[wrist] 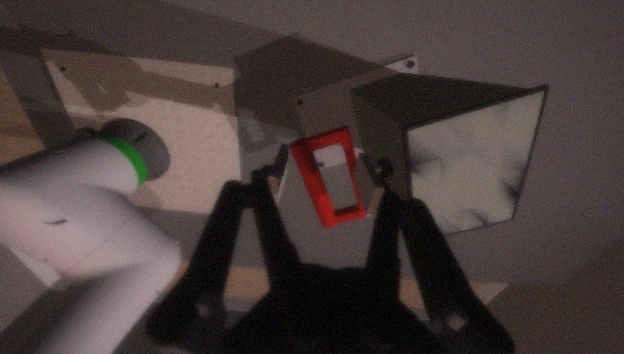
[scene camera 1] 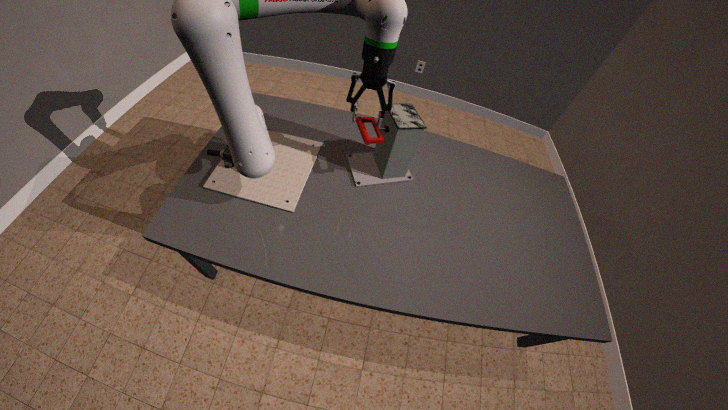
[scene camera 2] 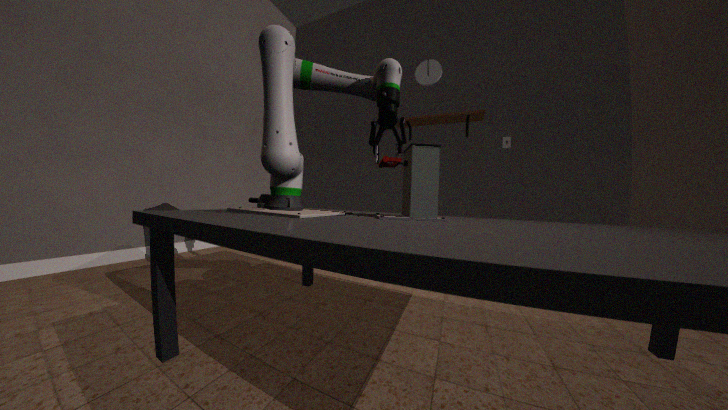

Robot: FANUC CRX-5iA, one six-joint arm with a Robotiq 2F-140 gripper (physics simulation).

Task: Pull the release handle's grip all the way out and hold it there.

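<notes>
The release handle's red rectangular grip (scene camera 1: 362, 131) (scene camera 2: 390, 161) (wrist: 311, 175) stands out from the side of a grey-green box-shaped post (scene camera 1: 399, 152) (scene camera 2: 425, 178) (wrist: 465, 165). A short dark stem shows between grip and post in the scene camera 1 view. My gripper (scene camera 1: 368, 118) (scene camera 2: 388, 154) (wrist: 322, 161) points down and is partly open. In the wrist view one finger is left of the grip and the other is right of it, in the narrow space beside the post. A gap shows left of the grip; contact on the right side is hard to tell.
The post stands on a pale base plate (scene camera 1: 366, 180) bolted to the grey table (scene camera 1: 433, 244). My arm's base stands on a light mounting plate (scene camera 1: 290, 178) (wrist: 200, 130) to the left. A wooden shelf (scene camera 2: 448, 118) is on the wall behind. The post rises close beside the right finger.
</notes>
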